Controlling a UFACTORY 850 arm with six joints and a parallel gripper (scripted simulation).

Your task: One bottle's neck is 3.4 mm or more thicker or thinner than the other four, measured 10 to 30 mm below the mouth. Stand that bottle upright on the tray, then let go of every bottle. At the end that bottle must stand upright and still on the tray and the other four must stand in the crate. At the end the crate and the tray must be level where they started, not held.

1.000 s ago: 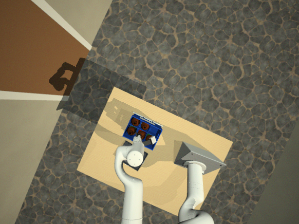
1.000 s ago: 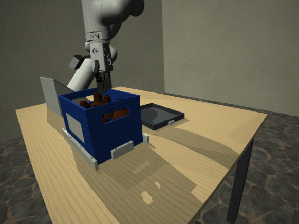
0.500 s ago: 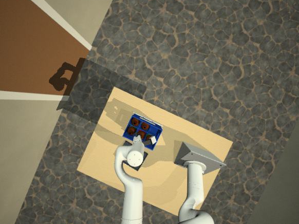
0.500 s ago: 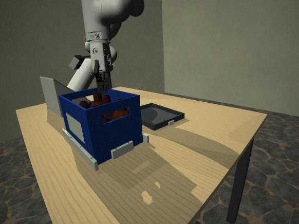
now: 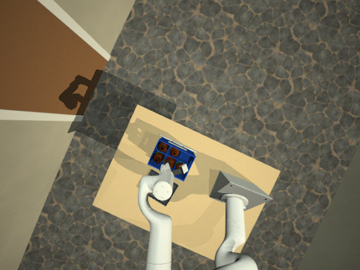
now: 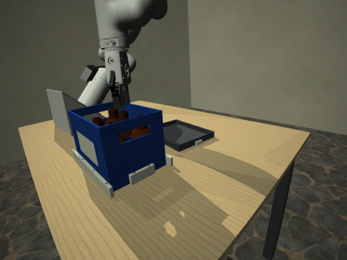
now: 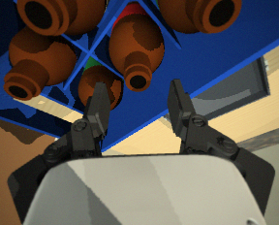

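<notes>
The blue crate is 40 mm to the right of my hand and 110 mm below it. Round my hand: brown bottle: 80 mm behind, 20 mm to the left, 110 mm below; then dark tray: 30 mm ahead, 240 mm to the left, 180 mm below.
</notes>
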